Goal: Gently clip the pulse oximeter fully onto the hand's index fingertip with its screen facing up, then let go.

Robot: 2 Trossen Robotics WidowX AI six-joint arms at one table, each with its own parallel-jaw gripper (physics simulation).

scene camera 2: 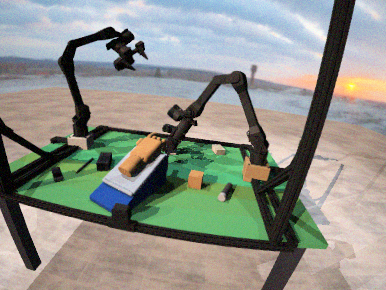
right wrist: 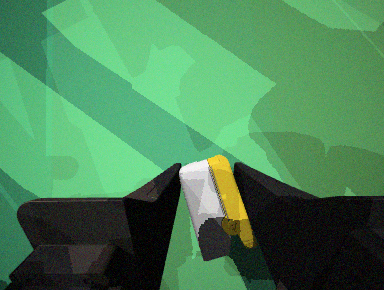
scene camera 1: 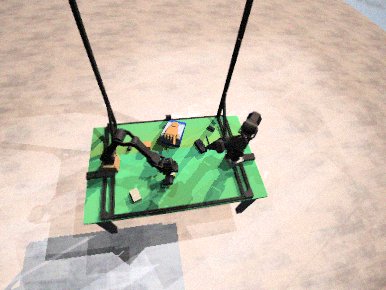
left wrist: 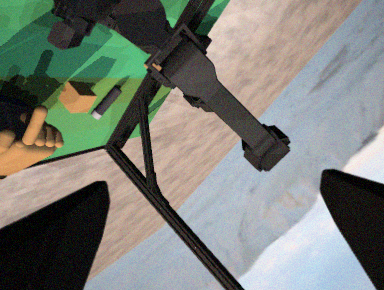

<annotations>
my left gripper: open, holds nothing
a tan cube [left wrist: 77, 97]: on the table
</annotations>
